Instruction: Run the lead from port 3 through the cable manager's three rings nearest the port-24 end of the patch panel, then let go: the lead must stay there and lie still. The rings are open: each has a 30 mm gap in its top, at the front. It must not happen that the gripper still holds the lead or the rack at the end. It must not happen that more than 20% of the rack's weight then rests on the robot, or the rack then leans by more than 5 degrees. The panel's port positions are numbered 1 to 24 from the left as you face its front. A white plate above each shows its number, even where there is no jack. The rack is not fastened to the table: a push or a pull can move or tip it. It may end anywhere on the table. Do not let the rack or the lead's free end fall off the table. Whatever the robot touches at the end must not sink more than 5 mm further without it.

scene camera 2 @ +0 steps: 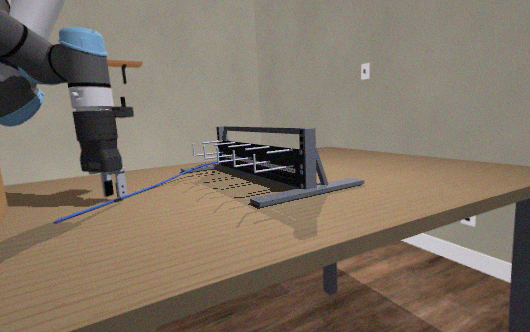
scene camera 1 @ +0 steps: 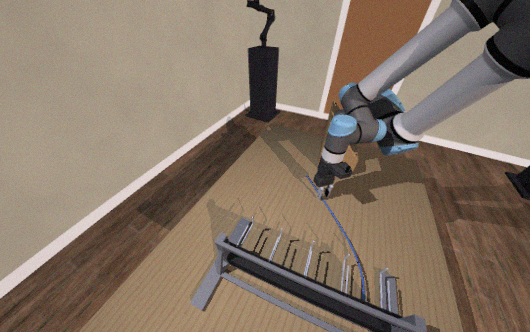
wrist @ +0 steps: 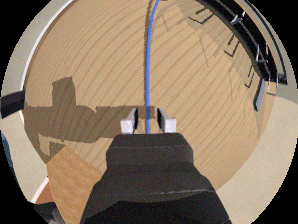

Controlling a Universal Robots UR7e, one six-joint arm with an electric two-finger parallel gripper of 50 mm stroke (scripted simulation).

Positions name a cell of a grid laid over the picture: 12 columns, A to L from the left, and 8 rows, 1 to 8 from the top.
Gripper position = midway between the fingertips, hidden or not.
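A rack (scene camera 2: G5) is visible. My gripper (scene camera 2: C5) is visible too, and the wrist view also shows the gripper (wrist: F5).
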